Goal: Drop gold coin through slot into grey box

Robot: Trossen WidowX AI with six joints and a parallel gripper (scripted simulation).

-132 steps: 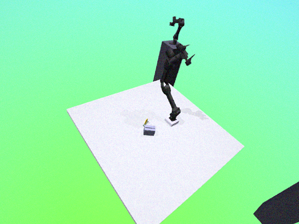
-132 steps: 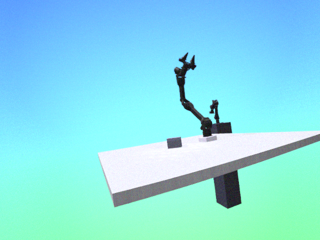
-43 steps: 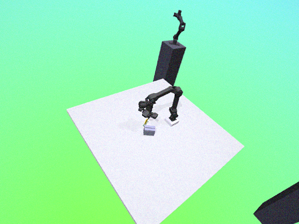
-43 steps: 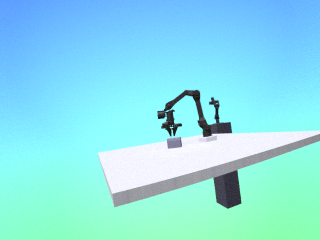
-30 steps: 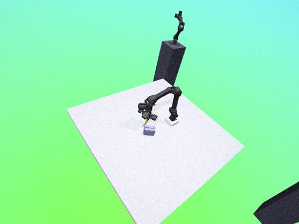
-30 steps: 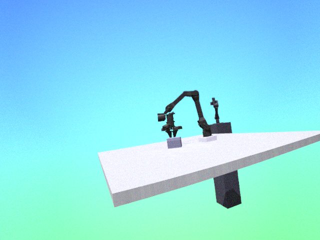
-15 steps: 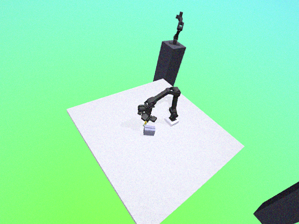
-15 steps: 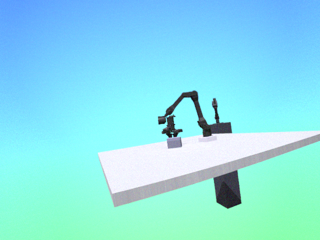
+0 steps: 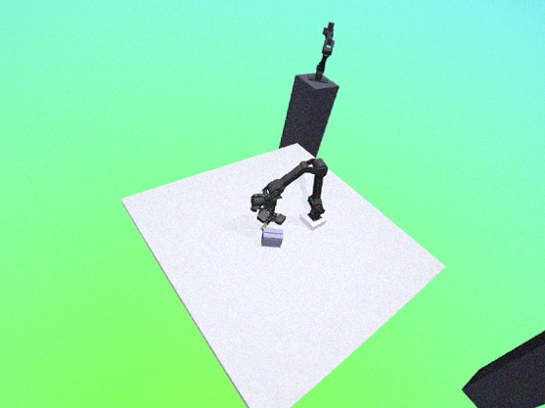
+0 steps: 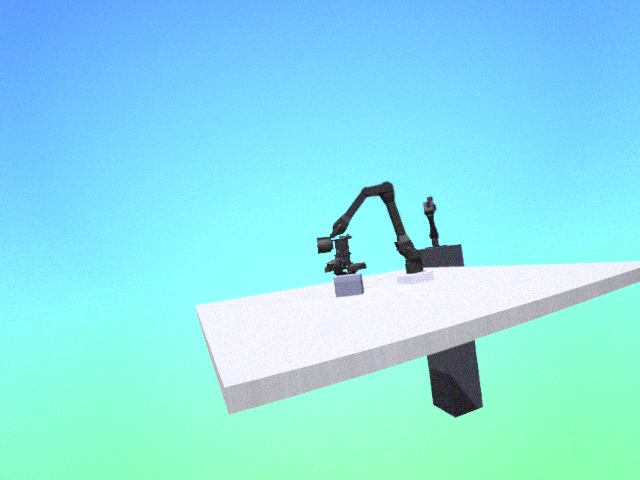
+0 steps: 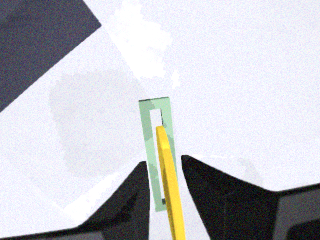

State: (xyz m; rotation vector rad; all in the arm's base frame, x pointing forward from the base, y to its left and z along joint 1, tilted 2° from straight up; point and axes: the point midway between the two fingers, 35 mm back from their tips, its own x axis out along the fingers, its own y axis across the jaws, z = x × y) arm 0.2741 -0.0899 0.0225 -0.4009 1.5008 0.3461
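The coin lies 20 mm above my gripper tip.
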